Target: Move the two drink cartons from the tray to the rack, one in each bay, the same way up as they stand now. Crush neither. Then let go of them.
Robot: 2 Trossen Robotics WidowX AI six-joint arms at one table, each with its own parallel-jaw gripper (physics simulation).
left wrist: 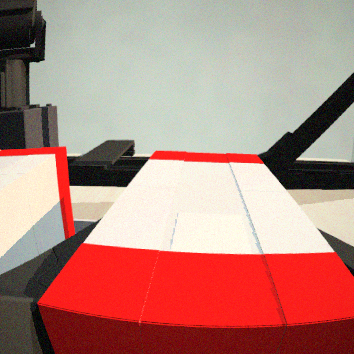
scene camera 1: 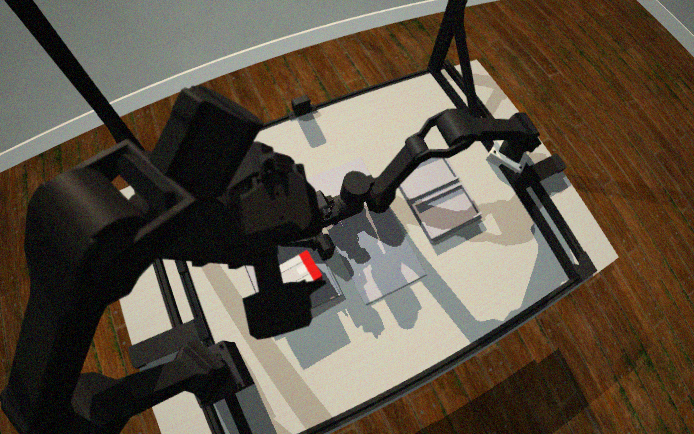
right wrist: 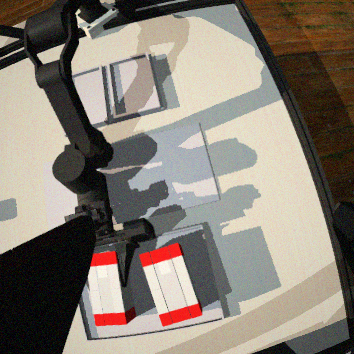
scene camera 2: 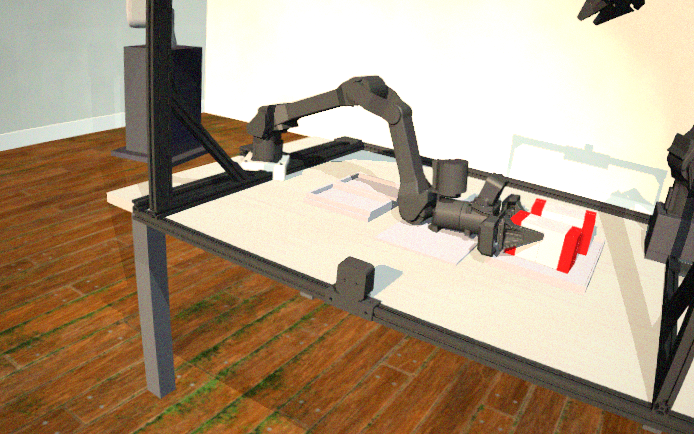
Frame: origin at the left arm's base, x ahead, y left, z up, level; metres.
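Where they show: left gripper, between the fingertips: [left wrist: 203,225] [right wrist: 107,289] [scene camera 2: 547,231]; right gripper, between the fingertips: [scene camera 1: 312,244] [right wrist: 218,222] [scene camera 2: 586,21]; left arm's base, origin of its link: [scene camera 1: 512,149] [right wrist: 92,12] [scene camera 2: 266,158]; right arm's base, origin of its link: [left wrist: 8,109] [scene camera 1: 211,374] [scene camera 2: 681,213].
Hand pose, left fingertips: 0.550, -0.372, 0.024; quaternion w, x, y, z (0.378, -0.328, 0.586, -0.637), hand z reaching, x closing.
Things, the pixels of their top centre, and the offset from my left fingertips, as dx, dy, dz. "spot": a spot on its surface instead.
- white carton with red ends, centre of its top: [left wrist: 207,187] [right wrist: 104,289] [scene camera 2: 547,223] -0.002, +0.001, +0.015
- tray, centre of its top: [right wrist: 140,287] [scene camera 2: 551,246] [scene camera 1: 282,259] +0.031, +0.035, -0.044
- second carton, centre of its top: [right wrist: 169,285] [scene camera 2: 564,209] [scene camera 1: 289,276] +0.062, +0.084, +0.014
- two-bay rack, centre of its top: [scene camera 2: 363,190] [right wrist: 106,88] [scene camera 1: 436,190] -0.320, +0.248, -0.040
- small black block, a spot on its surface: [scene camera 2: 354,277] [scene camera 1: 297,100] spot: -0.339, -0.189, -0.021
A white carton with red ends [scene camera 2: 547,245] [left wrist: 210,205] [right wrist: 106,290] lies in the tray [scene camera 2: 575,283] [right wrist: 145,328]. My left gripper [scene camera 2: 528,223] [left wrist: 203,225] has a finger against each long side and is shut on this carton, which is still down in the tray. The second carton [scene camera 1: 295,268] [left wrist: 30,192] [right wrist: 171,286] lies beside it in the tray, apart from the fingers. My right gripper [scene camera 2: 613,12] [right wrist: 218,222] is open and empty, high above the table. The two-bay rack [scene camera 1: 435,192] [scene camera 2: 379,210] [right wrist: 107,95] holds no carton.
A thin flat plate [scene camera 1: 394,287] [scene camera 2: 427,243] [right wrist: 202,165] lies between the tray and the rack. My right arm hides part of the tray in scene camera 1. A small black block [scene camera 1: 300,104] [scene camera 2: 354,277] stands at the table edge. Black frame posts rise at the table's ends.
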